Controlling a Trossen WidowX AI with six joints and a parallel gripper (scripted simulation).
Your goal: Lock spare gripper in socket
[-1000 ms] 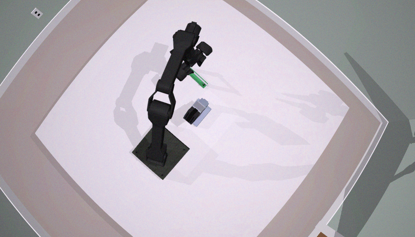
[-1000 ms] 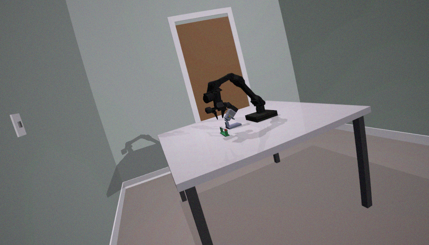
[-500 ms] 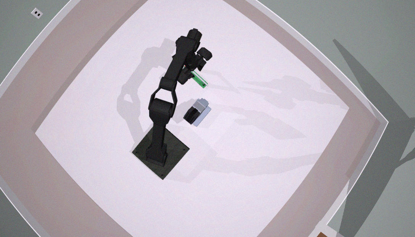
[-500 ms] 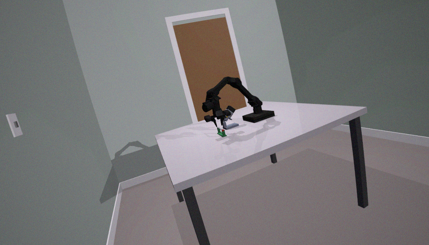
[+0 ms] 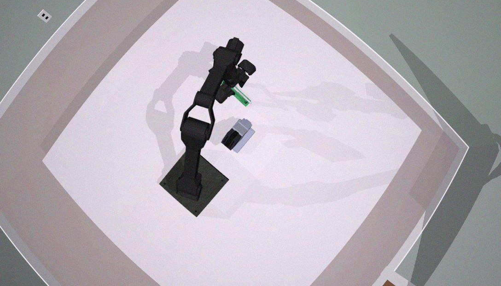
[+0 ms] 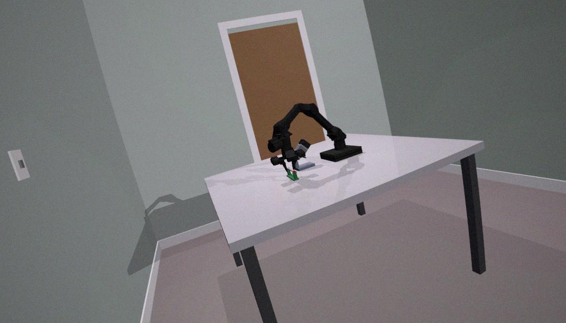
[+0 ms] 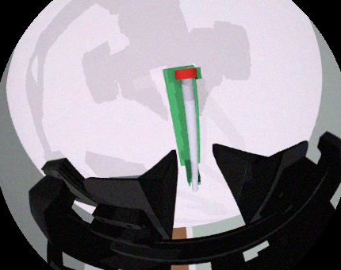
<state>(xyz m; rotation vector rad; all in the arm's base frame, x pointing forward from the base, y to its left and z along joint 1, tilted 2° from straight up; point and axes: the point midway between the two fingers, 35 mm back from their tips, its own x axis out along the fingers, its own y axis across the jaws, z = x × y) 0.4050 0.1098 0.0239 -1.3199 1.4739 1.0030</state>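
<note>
Now: the green cradle 20 mm below my gripper tip and 10 mm to the left of it. The rest, counted from my gripper tip: mount: 110 mm to the right, 110 mm behind, 10 mm above; then spare gripper: 140 mm behind, 110 mm to the right, 70 mm above.
</note>
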